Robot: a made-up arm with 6 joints.
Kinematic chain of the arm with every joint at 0, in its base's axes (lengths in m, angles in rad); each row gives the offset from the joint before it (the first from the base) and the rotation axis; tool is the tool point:
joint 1: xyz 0 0 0.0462 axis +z
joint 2: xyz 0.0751 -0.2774 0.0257 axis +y
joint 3: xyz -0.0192 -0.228 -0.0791 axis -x
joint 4: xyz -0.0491 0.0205 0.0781 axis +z
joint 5: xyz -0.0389 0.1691 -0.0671 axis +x
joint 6: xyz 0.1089 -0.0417 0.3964 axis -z
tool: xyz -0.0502 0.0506 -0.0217
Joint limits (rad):
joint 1: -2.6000..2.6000
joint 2: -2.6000..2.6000
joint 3: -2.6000..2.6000
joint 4: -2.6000..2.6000
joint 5: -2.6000..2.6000
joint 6: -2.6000..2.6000
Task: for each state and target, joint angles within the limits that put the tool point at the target. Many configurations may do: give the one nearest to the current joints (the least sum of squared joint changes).
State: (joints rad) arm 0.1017 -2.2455 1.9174 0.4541 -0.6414 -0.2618
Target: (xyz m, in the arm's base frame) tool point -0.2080 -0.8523 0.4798
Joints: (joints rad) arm -0.8481 -2.5481 2.4137 0.1448 -0.9534 -0.1862
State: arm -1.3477 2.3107 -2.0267 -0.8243 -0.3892 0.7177
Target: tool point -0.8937 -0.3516 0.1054
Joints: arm -1.1001 2.5065 -2.3248 -0.4323 -0.2989 0.6381
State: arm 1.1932 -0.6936 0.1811 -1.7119 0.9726 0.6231
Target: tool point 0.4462 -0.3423 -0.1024
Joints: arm 1.1307 -0.9079 0.0017 -1.5694 1.3403 0.7052
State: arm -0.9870 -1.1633 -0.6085 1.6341 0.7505 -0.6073
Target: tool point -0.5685 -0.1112 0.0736
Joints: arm -1.0906 -1.4621 -0.2402 1.6903 0.5404 -0.5422
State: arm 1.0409 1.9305 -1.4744 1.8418 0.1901 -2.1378
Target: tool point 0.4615 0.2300 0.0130
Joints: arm 1.5744 1.6900 -0.8377 2.3007 0.9762 -2.3004
